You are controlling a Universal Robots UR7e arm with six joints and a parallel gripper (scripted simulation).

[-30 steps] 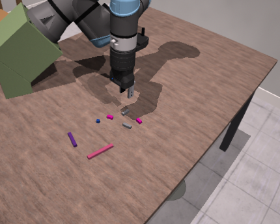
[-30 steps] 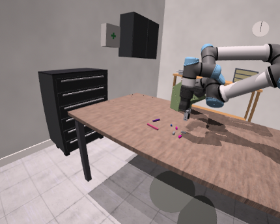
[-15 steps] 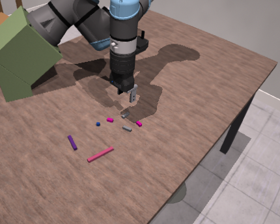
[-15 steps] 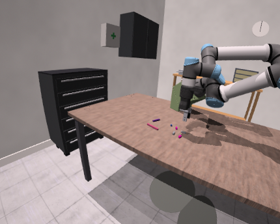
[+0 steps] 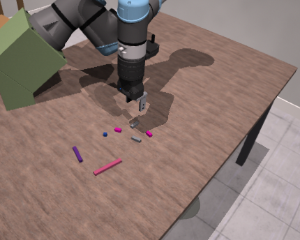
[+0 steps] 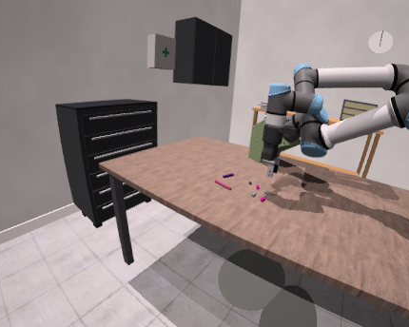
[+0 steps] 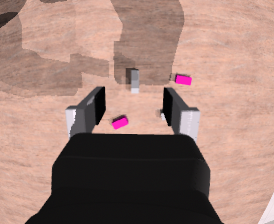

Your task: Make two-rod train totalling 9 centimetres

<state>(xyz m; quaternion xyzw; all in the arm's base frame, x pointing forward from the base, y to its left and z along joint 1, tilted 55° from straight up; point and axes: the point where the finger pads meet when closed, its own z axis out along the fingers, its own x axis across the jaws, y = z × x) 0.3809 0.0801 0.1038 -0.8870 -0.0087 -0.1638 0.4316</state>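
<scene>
My gripper is now 10 mm short of the purple rod, 220 mm to the left of it and 100 mm above it. Also, from my hand: blue rod (20 mm behind, 100 mm to the right, 100 mm below); pink rod (100 mm ahead, 170 mm to the right, 100 mm below).
</scene>
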